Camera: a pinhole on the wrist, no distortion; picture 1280 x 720 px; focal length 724.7 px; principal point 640.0 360.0 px. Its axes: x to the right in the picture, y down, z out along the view. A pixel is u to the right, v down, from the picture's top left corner.
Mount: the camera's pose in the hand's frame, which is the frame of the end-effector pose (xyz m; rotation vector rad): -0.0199 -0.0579 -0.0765 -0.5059 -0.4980 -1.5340
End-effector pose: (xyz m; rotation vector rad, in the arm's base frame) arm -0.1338 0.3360 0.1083 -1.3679 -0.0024 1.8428
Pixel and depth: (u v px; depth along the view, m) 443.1 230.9 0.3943
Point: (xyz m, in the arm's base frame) -0.4269 0.1885 0.1282
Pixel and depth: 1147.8 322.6 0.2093
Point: -0.2438 0.4304 0.2289
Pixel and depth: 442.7 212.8 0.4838
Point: -0.5147 0.1491 0.1396
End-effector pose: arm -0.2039 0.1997 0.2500 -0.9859 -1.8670 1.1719
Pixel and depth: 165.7 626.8 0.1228
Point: -0.1765 0.2577 0.1903
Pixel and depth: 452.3 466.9 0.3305
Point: -0.2906 0.2382 0.0178
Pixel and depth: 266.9 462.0 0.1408
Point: -0.1803 0.2297 0.1751
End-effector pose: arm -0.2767 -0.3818 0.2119 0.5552 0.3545 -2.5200
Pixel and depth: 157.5 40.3 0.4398
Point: 0.0924 -0.6940 0.3331
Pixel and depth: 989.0 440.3 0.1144
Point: -0.3052 -0.3676 0.2622
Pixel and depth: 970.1 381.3 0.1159
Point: -0.2964 -0.3659 0.2658
